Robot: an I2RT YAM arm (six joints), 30 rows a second.
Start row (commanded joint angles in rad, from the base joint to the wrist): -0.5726, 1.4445, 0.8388, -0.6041, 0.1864, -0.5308
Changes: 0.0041, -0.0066, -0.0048, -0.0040, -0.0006, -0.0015; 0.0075, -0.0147, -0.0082, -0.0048, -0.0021, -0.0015; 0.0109, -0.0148, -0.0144, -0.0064, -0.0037, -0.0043; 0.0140, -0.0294, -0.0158, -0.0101, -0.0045, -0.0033; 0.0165, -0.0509, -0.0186, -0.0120, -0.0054, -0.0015; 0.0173, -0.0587, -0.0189, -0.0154, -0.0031, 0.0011; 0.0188, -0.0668, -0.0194, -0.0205, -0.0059, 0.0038
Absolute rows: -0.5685, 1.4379, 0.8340, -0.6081, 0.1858, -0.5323; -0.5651, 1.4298, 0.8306, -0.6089, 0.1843, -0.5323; -0.5617, 1.4297, 0.8244, -0.6105, 0.1827, -0.5351; -0.5586, 1.4151, 0.8230, -0.6142, 0.1819, -0.5341; -0.5561, 1.3936, 0.8202, -0.6161, 0.1810, -0.5323; -0.5553, 1.3858, 0.8199, -0.6195, 0.1833, -0.5297; -0.5538, 1.3777, 0.8194, -0.6246, 0.1805, -0.5270
